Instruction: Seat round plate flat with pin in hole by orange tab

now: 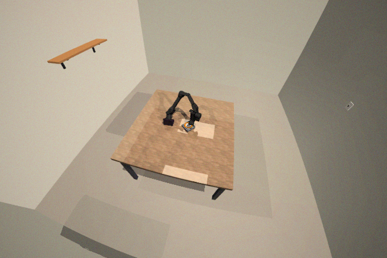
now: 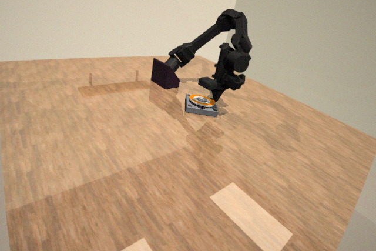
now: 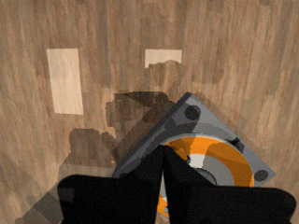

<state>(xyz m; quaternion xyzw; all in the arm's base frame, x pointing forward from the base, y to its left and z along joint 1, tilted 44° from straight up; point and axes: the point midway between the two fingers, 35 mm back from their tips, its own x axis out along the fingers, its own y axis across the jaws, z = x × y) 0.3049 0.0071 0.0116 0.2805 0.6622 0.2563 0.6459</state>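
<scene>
Right now the round plate is 2 cm behind my gripper tip, 2 cm to the right of it and 1 cm below it. Round my gripper tip: square grey base: 4 cm behind, 3 cm to the right, 2 cm below.
</scene>
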